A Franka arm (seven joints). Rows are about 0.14 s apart.
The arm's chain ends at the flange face. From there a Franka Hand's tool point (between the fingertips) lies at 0.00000 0.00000 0.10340 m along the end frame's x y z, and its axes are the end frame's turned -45 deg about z.
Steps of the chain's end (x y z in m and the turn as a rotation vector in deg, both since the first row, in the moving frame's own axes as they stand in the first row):
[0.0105, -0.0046, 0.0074, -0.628, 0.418, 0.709]
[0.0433, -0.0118, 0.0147, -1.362, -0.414, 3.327]
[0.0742, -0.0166, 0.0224, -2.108, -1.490, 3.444]
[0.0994, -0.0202, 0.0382, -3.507, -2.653, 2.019]
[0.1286, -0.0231, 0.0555, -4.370, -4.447, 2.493]
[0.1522, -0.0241, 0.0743, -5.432, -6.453, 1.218]
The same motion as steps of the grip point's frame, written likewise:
[0.0104, 0.0055, 0.0074, -0.740, -0.148, 0.709]
[0.0367, 0.0234, 0.0147, -0.670, -1.256, 3.327]
[0.0596, 0.0414, 0.0223, -0.437, -2.544, 3.444]
[0.0767, 0.0570, 0.0379, -0.604, -4.356, 2.019]
[0.0960, 0.0743, 0.0549, 0.054, -6.235, 2.493]
[0.1096, 0.0891, 0.0732, 0.722, -8.404, 1.218]

